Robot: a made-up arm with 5 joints.
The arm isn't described. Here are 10 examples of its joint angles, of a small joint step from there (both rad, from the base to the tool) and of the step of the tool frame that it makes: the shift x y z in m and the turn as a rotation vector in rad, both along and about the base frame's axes.
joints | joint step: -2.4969 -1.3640 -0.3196 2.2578 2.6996 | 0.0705 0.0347 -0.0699 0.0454 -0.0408
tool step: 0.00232 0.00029 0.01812 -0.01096 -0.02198 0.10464
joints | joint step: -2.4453 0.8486 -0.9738 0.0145 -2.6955 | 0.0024 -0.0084 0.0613 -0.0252 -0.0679
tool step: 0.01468 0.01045 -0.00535 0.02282 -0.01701 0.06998
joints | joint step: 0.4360 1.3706 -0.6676 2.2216 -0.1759 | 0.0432 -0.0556 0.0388 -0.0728 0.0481
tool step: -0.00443 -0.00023 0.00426 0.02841 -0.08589 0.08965
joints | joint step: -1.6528 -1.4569 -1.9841 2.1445 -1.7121 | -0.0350 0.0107 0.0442 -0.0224 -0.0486
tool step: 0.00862 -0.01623 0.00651 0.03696 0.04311 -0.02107
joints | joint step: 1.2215 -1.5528 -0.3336 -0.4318 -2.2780 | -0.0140 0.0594 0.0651 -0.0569 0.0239
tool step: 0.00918 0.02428 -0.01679 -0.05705 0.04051 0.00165
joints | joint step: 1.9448 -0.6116 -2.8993 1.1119 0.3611 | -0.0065 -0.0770 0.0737 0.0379 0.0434
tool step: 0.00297 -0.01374 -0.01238 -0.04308 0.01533 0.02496
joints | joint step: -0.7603 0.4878 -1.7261 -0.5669 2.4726 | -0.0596 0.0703 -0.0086 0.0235 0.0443
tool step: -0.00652 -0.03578 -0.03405 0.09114 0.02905 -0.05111
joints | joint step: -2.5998 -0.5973 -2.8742 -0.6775 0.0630 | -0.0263 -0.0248 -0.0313 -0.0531 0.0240
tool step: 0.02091 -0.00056 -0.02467 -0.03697 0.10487 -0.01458
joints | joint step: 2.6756 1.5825 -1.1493 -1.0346 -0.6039 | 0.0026 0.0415 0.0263 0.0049 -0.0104
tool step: 0.01983 -0.01078 -0.01437 -0.02760 -0.06749 0.01138
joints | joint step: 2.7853 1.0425 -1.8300 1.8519 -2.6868 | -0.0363 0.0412 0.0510 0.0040 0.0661
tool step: 0.02589 0.00644 -0.02626 0.02002 -0.11121 -0.06552
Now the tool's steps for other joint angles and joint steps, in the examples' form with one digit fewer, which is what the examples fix.
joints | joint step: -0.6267 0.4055 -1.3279 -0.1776 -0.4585 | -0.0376 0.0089 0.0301 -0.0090 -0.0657
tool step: -0.0132 -0.0133 -0.0141 -0.0284 0.0589 -0.0069
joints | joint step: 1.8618 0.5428 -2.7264 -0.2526 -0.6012 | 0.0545 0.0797 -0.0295 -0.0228 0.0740
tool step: -0.0286 0.0237 -0.0232 -0.0413 0.0377 0.1102
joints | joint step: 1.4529 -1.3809 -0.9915 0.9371 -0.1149 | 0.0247 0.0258 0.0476 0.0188 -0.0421
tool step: 0.0028 0.0238 -0.0146 -0.0960 -0.0315 0.0323
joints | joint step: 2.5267 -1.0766 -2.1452 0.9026 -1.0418 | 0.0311 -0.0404 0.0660 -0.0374 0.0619
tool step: 0.0045 0.0080 -0.0073 -0.0306 0.0352 0.0735
